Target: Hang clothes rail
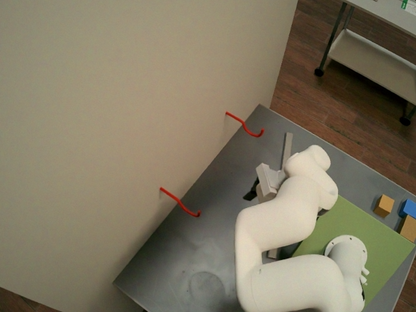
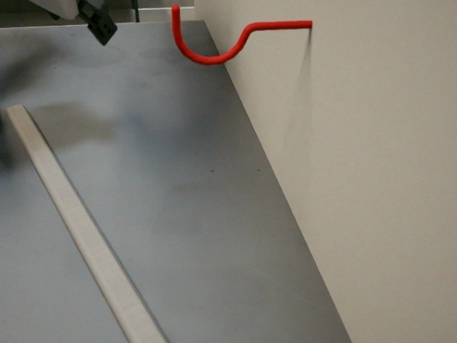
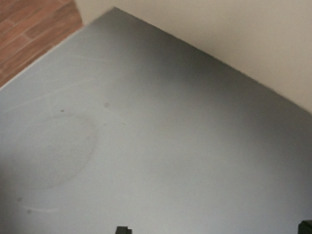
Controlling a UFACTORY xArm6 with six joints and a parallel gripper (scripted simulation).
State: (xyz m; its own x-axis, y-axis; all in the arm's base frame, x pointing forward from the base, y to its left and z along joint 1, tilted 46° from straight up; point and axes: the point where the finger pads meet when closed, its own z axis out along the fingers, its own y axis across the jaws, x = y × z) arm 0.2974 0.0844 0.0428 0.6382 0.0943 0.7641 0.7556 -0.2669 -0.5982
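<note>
Right now the grey clothes rail is 20 cm to the right of my hand and 15 cm below it. Round my hand: blue block (47 cm to the right, 44 cm behind, 14 cm below); then beige wall (27 cm ahead, 26 cm above).
</note>
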